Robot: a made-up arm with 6 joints. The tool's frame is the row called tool.
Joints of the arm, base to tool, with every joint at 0 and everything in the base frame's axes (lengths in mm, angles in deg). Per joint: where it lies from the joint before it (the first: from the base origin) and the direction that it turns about. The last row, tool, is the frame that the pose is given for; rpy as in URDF.
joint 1: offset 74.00 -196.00 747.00 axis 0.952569 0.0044 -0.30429
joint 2: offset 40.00 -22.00 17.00 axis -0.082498 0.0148 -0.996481
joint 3: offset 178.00 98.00 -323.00 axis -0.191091 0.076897 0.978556
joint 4: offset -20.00 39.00 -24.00 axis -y
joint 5: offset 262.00 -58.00 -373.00 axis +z
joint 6: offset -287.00 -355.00 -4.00 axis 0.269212 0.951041 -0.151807
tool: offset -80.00 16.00 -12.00 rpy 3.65 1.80 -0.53
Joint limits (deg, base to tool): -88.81..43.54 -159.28..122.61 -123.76..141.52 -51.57..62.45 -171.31..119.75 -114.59..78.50
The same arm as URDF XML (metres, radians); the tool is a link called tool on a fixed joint. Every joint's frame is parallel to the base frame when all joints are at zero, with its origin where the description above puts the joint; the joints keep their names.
<robot name="arm">
<link name="base"/>
<link name="link1"/>
<link name="link2"/>
<link name="link3"/>
<link name="link4"/>
<link name="link5"/>
<link name="link6"/>
<link name="tool"/>
<joint name="joint 1" type="revolute"><parent link="base"/><child link="link1"/><origin xyz="0.074 -0.196 0.747"/><axis xyz="0.952569 0.0044 -0.30429"/><limit lower="-1.55" upper="0.7599"/></joint>
<joint name="joint 2" type="revolute"><parent link="link1"/><child link="link2"/><origin xyz="0.04 -0.022 0.017"/><axis xyz="-0.082498 0.0148 -0.996481"/><limit lower="-2.78" upper="2.1399"/></joint>
<joint name="joint 3" type="revolute"><parent link="link2"/><child link="link3"/><origin xyz="0.178 0.098 -0.323"/><axis xyz="-0.191091 0.076897 0.978556"/><limit lower="-2.16" upper="2.47"/></joint>
<joint name="joint 4" type="revolute"><parent link="link3"/><child link="link4"/><origin xyz="-0.02 0.039 -0.024"/><axis xyz="0 -1 0"/><limit lower="-0.9001" upper="1.09"/></joint>
<joint name="joint 5" type="revolute"><parent link="link4"/><child link="link5"/><origin xyz="0.262 -0.058 -0.373"/><axis xyz="0 0 1"/><limit lower="-2.9899" upper="2.09"/></joint>
<joint name="joint 6" type="revolute"><parent link="link5"/><child link="link6"/><origin xyz="-0.287 -0.355 -0.004"/><axis xyz="0.269212 0.951041 -0.151807"/><limit lower="-2" upper="1.3701"/></joint>
<joint name="tool_joint" type="fixed"><parent link="link6"/><child link="tool"/><origin xyz="-0.08 0.016 -0.012" rpy="0.0637 0.0314 -0.0093"/></joint>
</robot>

